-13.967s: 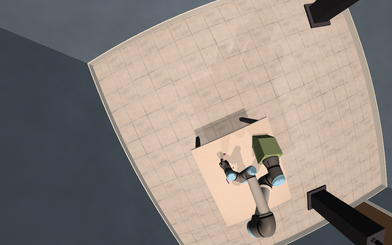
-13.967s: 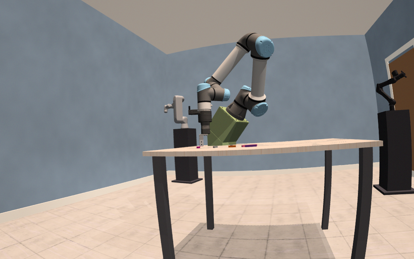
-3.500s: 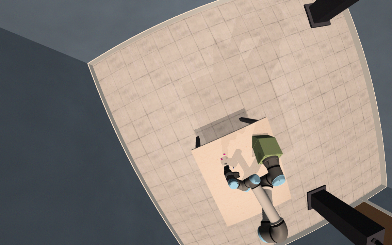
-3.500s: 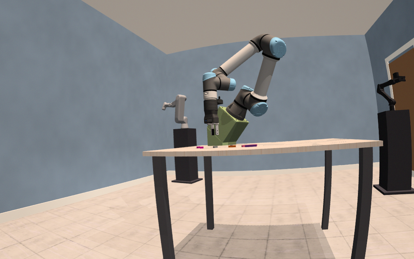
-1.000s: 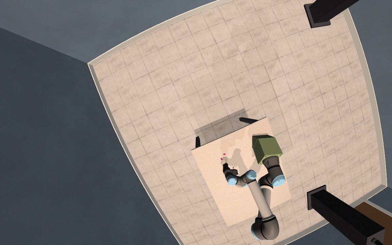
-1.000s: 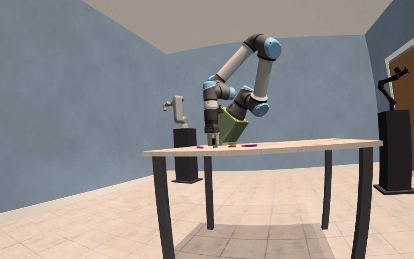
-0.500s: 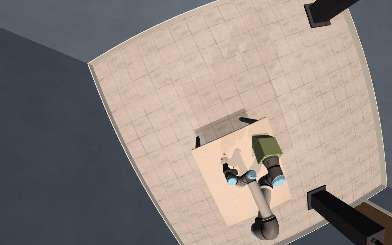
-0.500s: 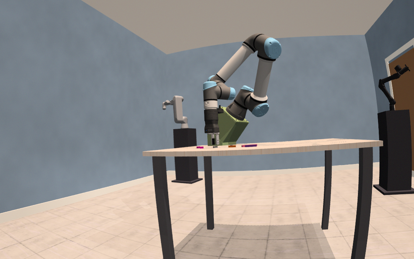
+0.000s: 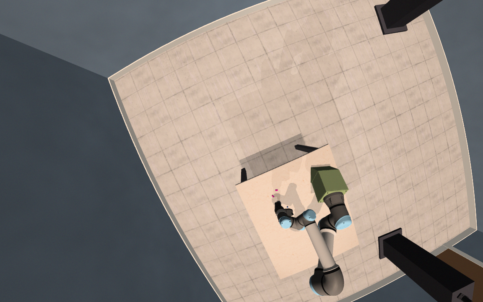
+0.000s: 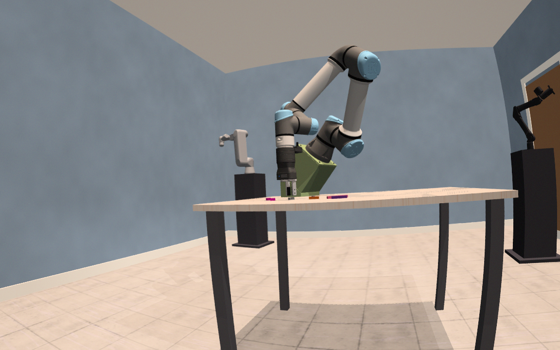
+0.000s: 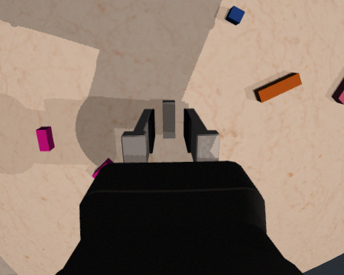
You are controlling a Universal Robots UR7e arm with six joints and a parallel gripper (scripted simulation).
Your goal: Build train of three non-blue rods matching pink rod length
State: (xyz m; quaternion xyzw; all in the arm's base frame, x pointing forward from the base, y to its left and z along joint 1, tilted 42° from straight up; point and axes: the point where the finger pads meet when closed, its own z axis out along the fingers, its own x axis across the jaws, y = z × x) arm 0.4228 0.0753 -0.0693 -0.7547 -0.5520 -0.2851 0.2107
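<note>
Right now the grey rod is 3 cm below my hand. The rest, counted from my hand: orange rod (1 cm behind, 10 cm to the left, 3 cm below); small blue rod (7 cm behind, 7 cm to the left, 3 cm below); pink rod (1 cm behind, 19 cm to the left, 3 cm below).
</note>
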